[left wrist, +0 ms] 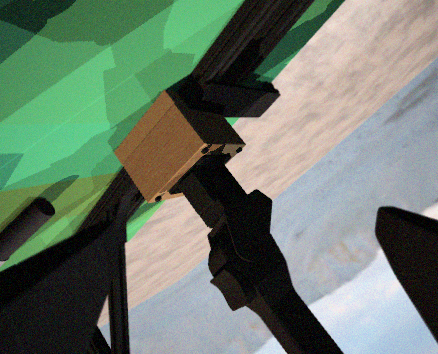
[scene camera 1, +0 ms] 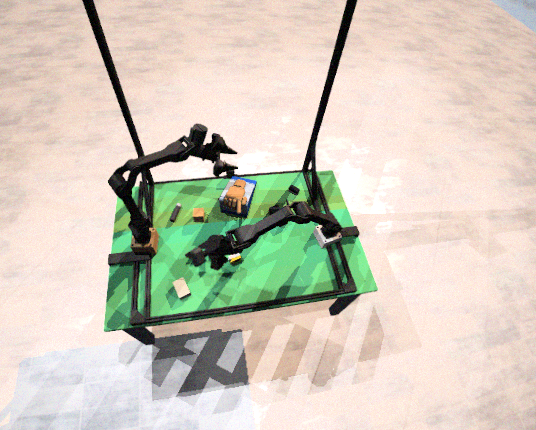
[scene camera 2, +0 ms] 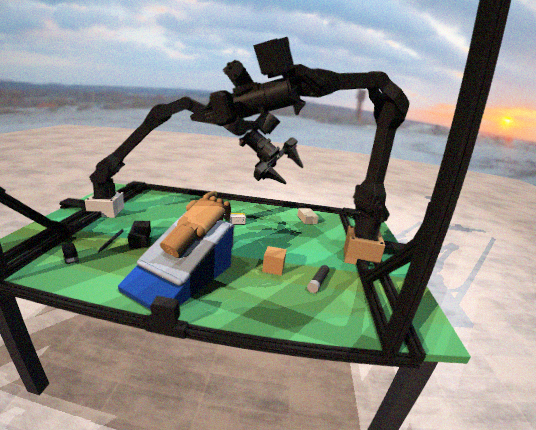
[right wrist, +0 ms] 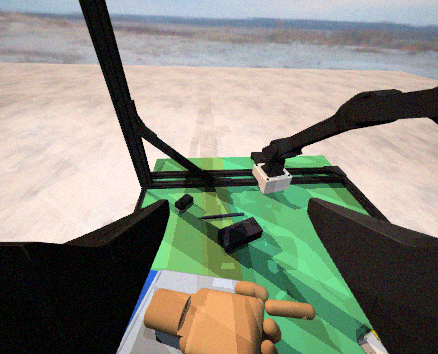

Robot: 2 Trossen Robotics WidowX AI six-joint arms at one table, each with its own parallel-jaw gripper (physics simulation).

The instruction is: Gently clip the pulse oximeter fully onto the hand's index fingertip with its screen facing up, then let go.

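Frame: origin at the left arm's base, x ahead, y left, z up, level; millimetres.
Seen in the pictures: left gripper, between the fingertips: (left wrist: 247, 227) (scene camera 2: 294, 175); right gripper, between the fingertips: (scene camera 1: 237, 160) (scene camera 2: 199, 116) (right wrist: 238, 205); left arm's base, origin of its link: (scene camera 1: 328, 231) (scene camera 2: 104, 195) (right wrist: 272, 170); right arm's base, origin of its link: (left wrist: 200, 172) (scene camera 1: 143, 237) (scene camera 2: 366, 234).
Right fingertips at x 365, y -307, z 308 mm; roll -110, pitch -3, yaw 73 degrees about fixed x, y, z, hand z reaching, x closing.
Pixels of each thing's middle, then the offset from my right fingertips to it. "pt": a spot on its surface instead.
- grey wedge, a spot on its surface: (right wrist: 189, 281) (scene camera 1: 249, 190) pt dx -75, dy -37, dz -282 mm
- yellow pulse oximeter, middle of its body: (scene camera 2: 237, 218) (scene camera 1: 234, 258) dx +107, dy +265, dz -351 mm
- orange cube, middle of its body: (scene camera 2: 274, 260) (scene camera 1: 198, 214) dx +199, dy -17, dz -342 mm
- dark cylinder, middle of its body: (left wrist: 17, 233) (scene camera 2: 319, 278) (scene camera 1: 175, 212) dx +306, dy -77, dz -354 mm
- beige block, middle of its body: (scene camera 2: 307, 216) (scene camera 1: 181, 288) dx +371, dy +323, dz -352 mm
- black block, middle of its body: (right wrist: 240, 233) (scene camera 2: 140, 233) (scene camera 1: 278, 215) dx -182, dy +114, dz -350 mm
- thin pen, middle of its body: (right wrist: 221, 215) (scene camera 2: 110, 240) dx -262, dy +87, dz -363 mm
- small black piece, middle of its body: (scene camera 2: 69, 252) (right wrist: 184, 203) dx -333, dy -13, dz -351 mm
The tan model hand (scene camera 1: 236, 194) (scene camera 2: 195, 222) (right wrist: 217, 317) lies on a blue and grey wedge (scene camera 1: 250, 188) (scene camera 2: 155, 283) (right wrist: 189, 281). Its index finger (right wrist: 289, 309) sticks out bare. The small white and yellow pulse oximeter (scene camera 1: 235, 258) (scene camera 2: 237, 218) (right wrist: 370, 342) lies on the green table just past the fingertips. My right gripper (scene camera 1: 234, 159) (scene camera 2: 250, 95) (right wrist: 238, 205) is open and empty, high above the hand's wrist end. My left gripper (scene camera 1: 206, 260) (scene camera 2: 285, 168) is open and empty, high in the air beyond the oximeter.
An orange cube (scene camera 1: 198, 214) (scene camera 2: 274, 260), a dark cylinder (scene camera 1: 175, 212) (scene camera 2: 318, 278) and a beige block (scene camera 1: 181, 287) (scene camera 2: 308, 216) lie on the table. A black block (scene camera 2: 139, 234) (right wrist: 239, 233), a thin pen (right wrist: 222, 215) and a small black piece (right wrist: 184, 202) lie behind the hand. The right arm's brown base (left wrist: 161, 147) fills the left wrist view.
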